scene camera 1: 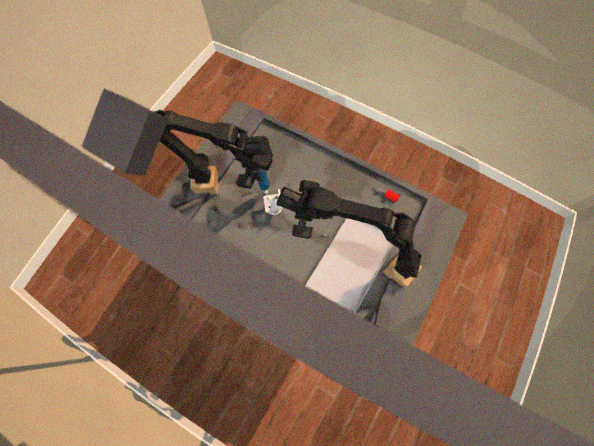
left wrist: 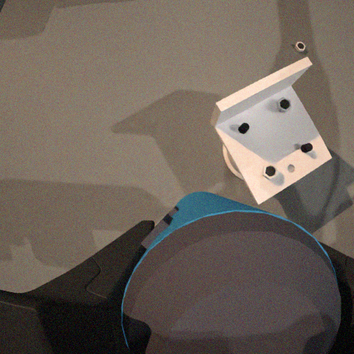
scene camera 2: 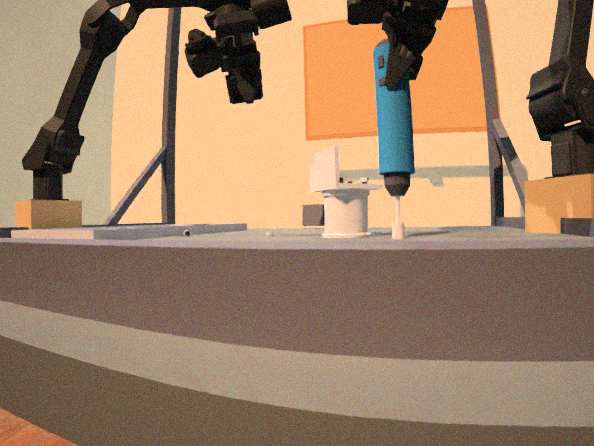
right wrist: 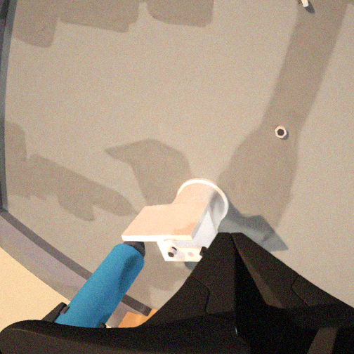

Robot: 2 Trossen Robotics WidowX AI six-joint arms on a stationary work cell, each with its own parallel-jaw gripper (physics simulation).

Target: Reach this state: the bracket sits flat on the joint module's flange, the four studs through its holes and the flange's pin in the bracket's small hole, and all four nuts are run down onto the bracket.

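Frame: origin at the left arm's base, x right, y ahead, z up, level; centimetres.
Seen in the pictures: left gripper, fingertip midpoint: (scene camera 1: 263,175) (scene camera 2: 386,94); right gripper, fingertip midpoint: (scene camera 2: 249,102); left arm's base at its link origin: (scene camera 1: 202,176); right arm's base at its link origin: (scene camera 1: 405,267).
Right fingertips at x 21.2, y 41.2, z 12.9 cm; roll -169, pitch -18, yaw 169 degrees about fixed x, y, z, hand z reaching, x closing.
Pixels of each thing's middle, then the offset from my right fingertips to it.
- white bracket at the middle of its body: (scene camera 2: 345,173) (scene camera 1: 272,201) dz -12.0, dx -8.7, dy -11.4 cm
- upright white joint module at the middle of its body: (scene camera 2: 346,208) dz -16.4, dx -8.7, dy -11.4 cm
- blue driver at the middle of its body: (scene camera 2: 395,136) (scene camera 1: 263,181) dz -8.3, dx -16.0, dy -14.8 cm
- pale flat block at the middle of its body: (scene camera 2: 146,230) (scene camera 1: 348,267) dz -19.4, dx +17.6, dy +18.4 cm
- red cylinder at the middle of its body: (scene camera 1: 387,193) dz -18.4, dx -13.4, dy +37.7 cm
The white bracket (scene camera 1: 272,204) (scene camera 2: 325,170) (left wrist: 280,132) (right wrist: 165,221) lies on the upright white joint module (scene camera 2: 346,215) (right wrist: 223,204), its plate level and its wall upright. In the left wrist view four studs stand through it; a nut (left wrist: 270,171) is around the lower-left stud. The small hole (left wrist: 291,168) shows, but its pin is unclear. My left gripper (scene camera 2: 397,75) is shut on the blue driver (scene camera 1: 263,180) (scene camera 2: 395,120) (left wrist: 200,202) (right wrist: 102,290), which points down beside the module; its socket (scene camera 2: 398,230) appears low near the table. My right gripper (scene camera 1: 282,197) (scene camera 2: 245,97) (right wrist: 227,243) is shut, empty, above and beside the bracket.
A loose nut (left wrist: 300,46) (right wrist: 281,132) lies on the table beyond the module. Another small white piece (right wrist: 305,2) lies farther off. A pale flat block (scene camera 1: 350,265) lies near the right arm's base. A red cylinder (scene camera 1: 391,195) lies near the mat's back edge.
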